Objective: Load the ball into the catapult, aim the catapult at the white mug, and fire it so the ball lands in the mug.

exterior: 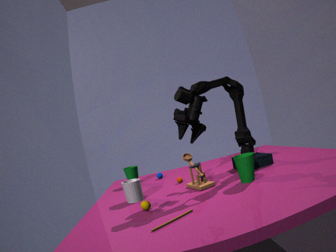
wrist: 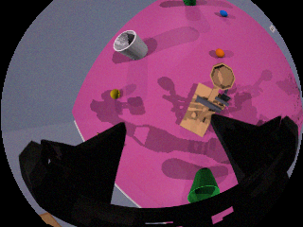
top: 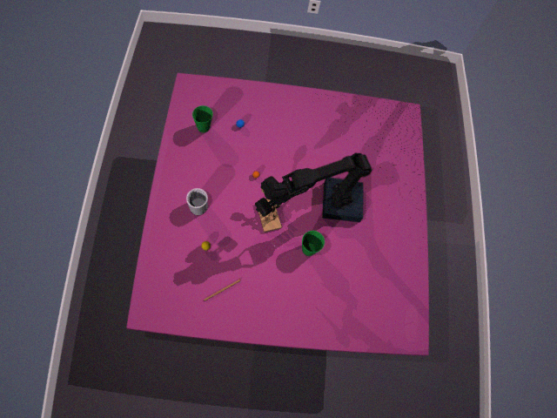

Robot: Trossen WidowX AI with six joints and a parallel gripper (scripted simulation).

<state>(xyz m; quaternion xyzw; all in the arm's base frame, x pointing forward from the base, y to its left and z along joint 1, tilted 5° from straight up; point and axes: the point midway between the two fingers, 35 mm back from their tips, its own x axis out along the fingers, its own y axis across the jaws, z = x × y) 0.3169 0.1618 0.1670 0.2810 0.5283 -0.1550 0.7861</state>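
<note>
Right now my gripper tip is 2 cm past the wooden catapult, 8 cm to the left of it and 15 cm above it. Also, from my gripper tip: orange ball: 7 cm ahead, 22 cm to the right, 21 cm below; then yellow ball: 21 cm ahead, 16 cm to the left, 21 cm below; then white mug: 29 cm ahead, 2 cm to the right, 20 cm below.
</note>
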